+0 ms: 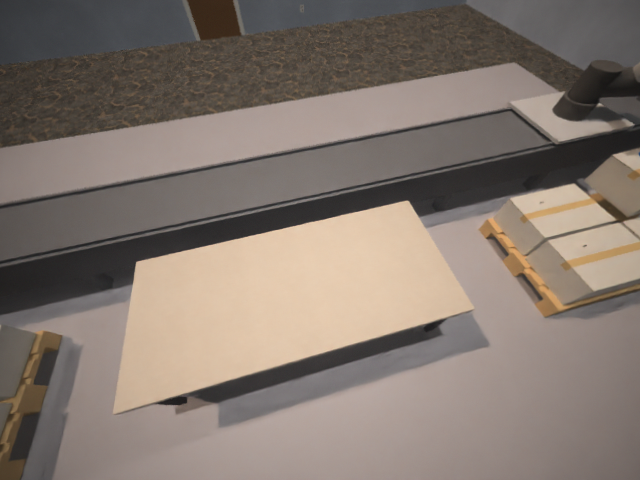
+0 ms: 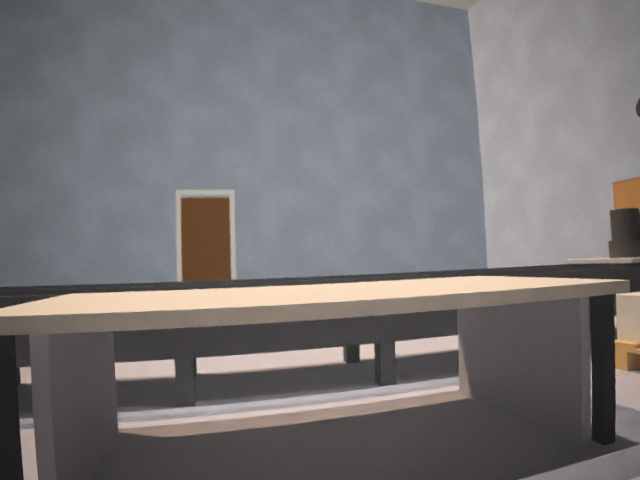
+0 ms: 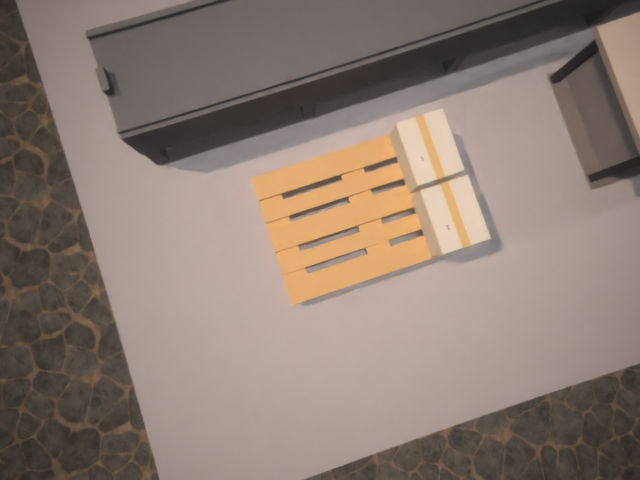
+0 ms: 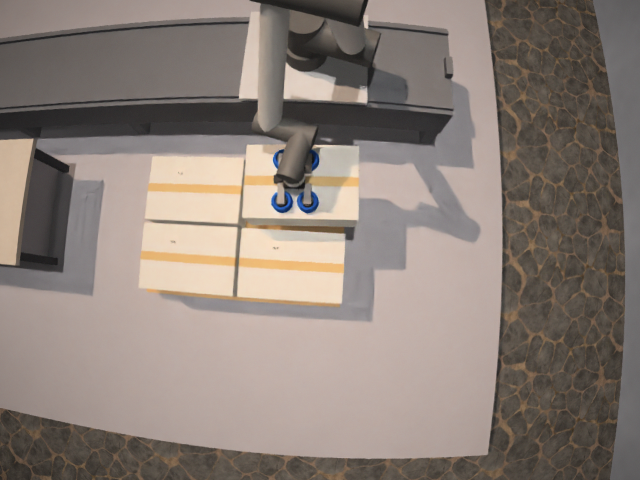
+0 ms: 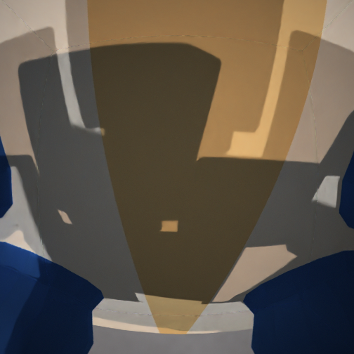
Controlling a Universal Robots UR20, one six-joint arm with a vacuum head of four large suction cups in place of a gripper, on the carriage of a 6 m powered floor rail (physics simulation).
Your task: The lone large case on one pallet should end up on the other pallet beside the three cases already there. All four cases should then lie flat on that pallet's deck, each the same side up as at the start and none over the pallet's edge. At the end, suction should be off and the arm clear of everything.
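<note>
A pallet (image 3: 365,210) is visible. My suction head (image 5: 302,303) is visible too.
</note>
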